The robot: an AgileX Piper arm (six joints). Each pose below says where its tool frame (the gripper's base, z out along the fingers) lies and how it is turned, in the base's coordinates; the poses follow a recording.
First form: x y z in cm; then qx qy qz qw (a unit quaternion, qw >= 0).
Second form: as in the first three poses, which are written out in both.
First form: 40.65 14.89 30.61 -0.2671 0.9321 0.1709 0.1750
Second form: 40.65 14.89 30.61 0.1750 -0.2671 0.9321 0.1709
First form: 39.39 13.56 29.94 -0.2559 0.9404 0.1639 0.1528
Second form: 39.39 13.56 29.94 0.1528 -0.2559 0.9404 0.1639
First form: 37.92 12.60 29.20 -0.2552 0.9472 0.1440 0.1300
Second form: 37.92 12.60 29.20 0.1300 -0.2552 0.9472 0.1440
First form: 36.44 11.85 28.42 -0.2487 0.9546 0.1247 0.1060
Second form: 36.44 11.85 28.42 0.1060 -0.2487 0.9546 0.1247
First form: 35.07 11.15 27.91 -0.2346 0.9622 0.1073 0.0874
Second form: 35.07 11.15 27.91 0.0874 -0.2346 0.9622 0.1073
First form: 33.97 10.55 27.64 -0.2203 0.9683 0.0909 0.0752
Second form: 33.97 10.55 27.64 0.0752 -0.2203 0.9683 0.0909
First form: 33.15 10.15 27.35 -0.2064 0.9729 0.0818 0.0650
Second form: 33.15 10.15 27.35 0.0650 -0.2064 0.9729 0.0818
